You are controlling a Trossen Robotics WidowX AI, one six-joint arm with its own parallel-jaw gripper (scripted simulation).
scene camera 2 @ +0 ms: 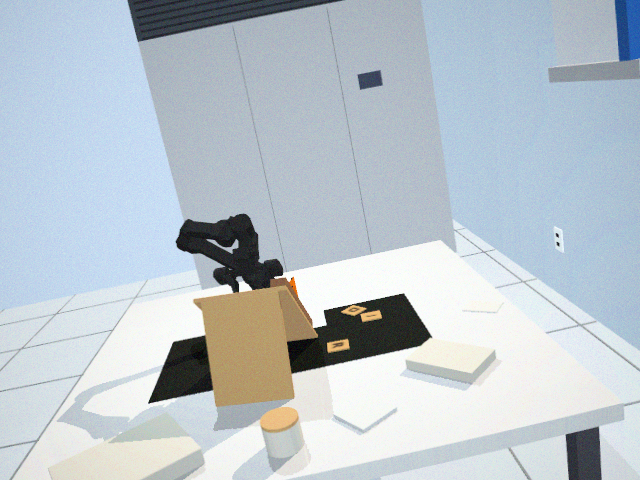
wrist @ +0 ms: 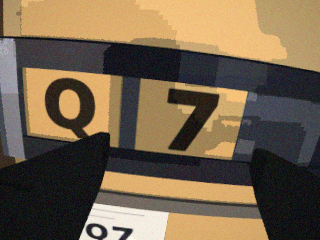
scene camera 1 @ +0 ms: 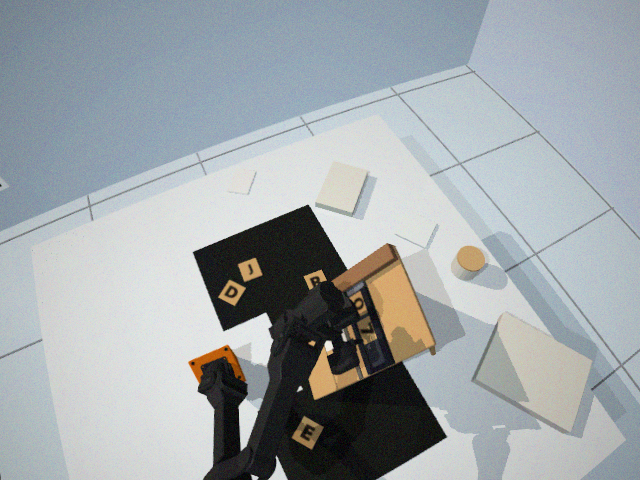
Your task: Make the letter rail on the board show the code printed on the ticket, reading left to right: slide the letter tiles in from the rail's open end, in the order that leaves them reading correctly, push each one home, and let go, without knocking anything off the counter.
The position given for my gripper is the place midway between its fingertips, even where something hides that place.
My gripper [scene camera 1: 357,327] is open, with nothing in its grasp. Also in view: a lidded jar [scene camera 2: 280,427], a tan letter board [scene camera 2: 247,332] and a black mat [scene camera 1: 383,419].
The lidded jar also shows in scene camera 1 [scene camera 1: 469,260]. My gripper is seen too in scene camera 2 [scene camera 2: 248,300] and in the wrist view [wrist: 182,151]. The tan letter board shows as well in the wrist view [wrist: 264,55] and in scene camera 1 [scene camera 1: 399,322]. The wrist view does not show the lidded jar: it is out of frame.
